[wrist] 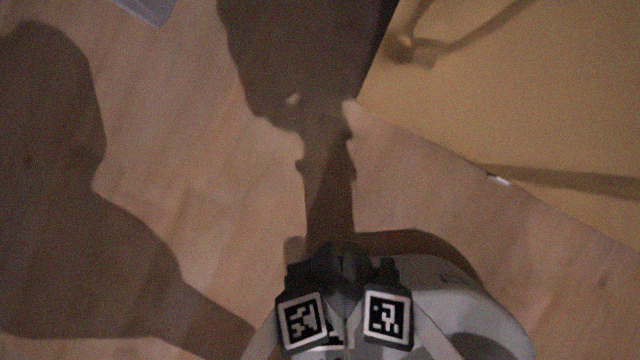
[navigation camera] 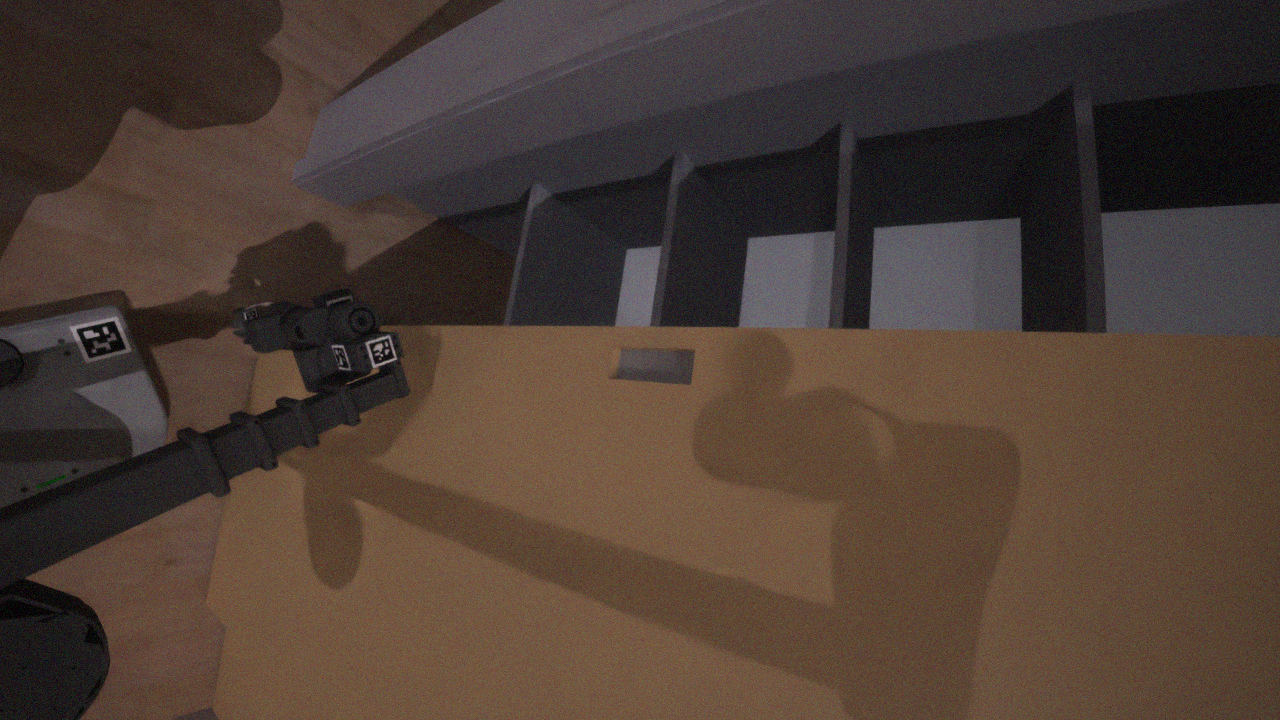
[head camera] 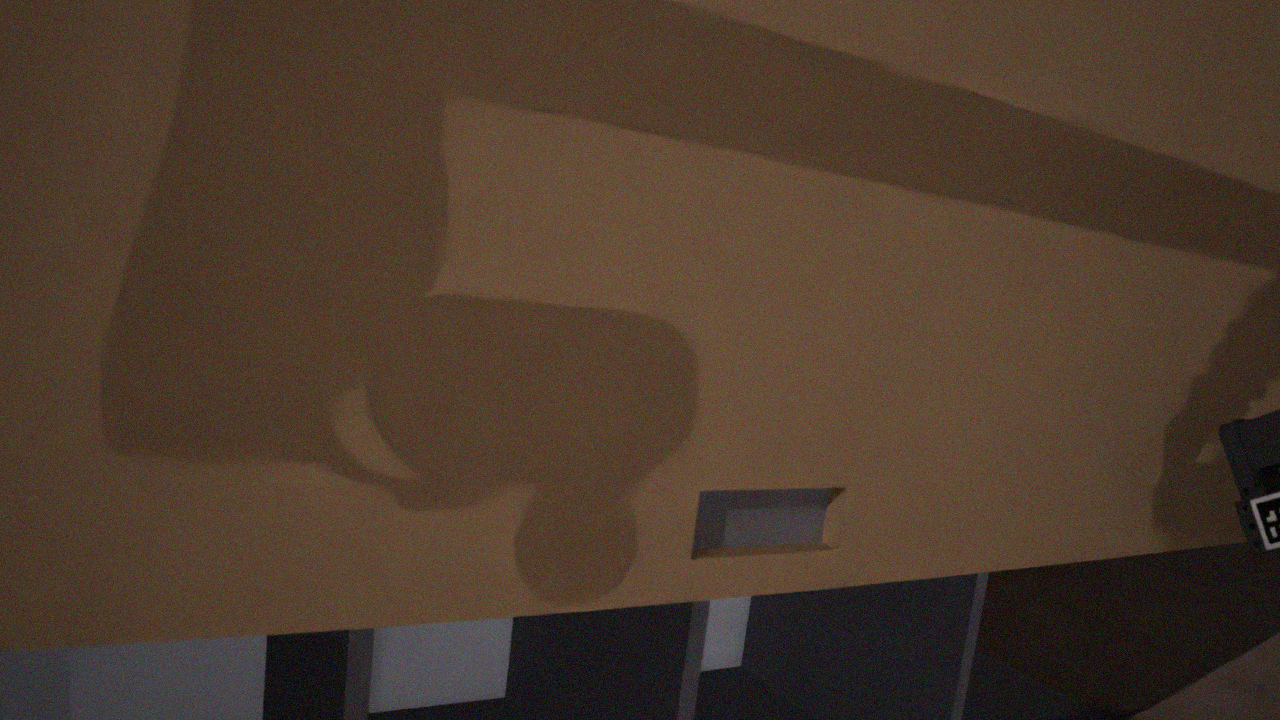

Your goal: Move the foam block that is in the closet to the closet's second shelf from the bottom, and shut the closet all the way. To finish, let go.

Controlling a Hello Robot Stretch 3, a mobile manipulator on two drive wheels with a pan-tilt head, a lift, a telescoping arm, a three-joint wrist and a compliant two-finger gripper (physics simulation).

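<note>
The closet is grey inside, with several shelf boards; the views are rolled, so its lower end lies left in the navigation view. Its orange-brown door stands open and covers part of the shelves. A recessed grey handle is near the door's edge. My gripper is shut and empty, low beside the door's bottom corner, over the floor. In the head view my wrist shows partly at the right edge. I cannot make out the foam block.
My arm runs along the outer face of the door. My grey base stands below the gripper on the wooden floor. A bluish-grey corner shows at the wrist view's top left. Broad shadows fall on door and floor.
</note>
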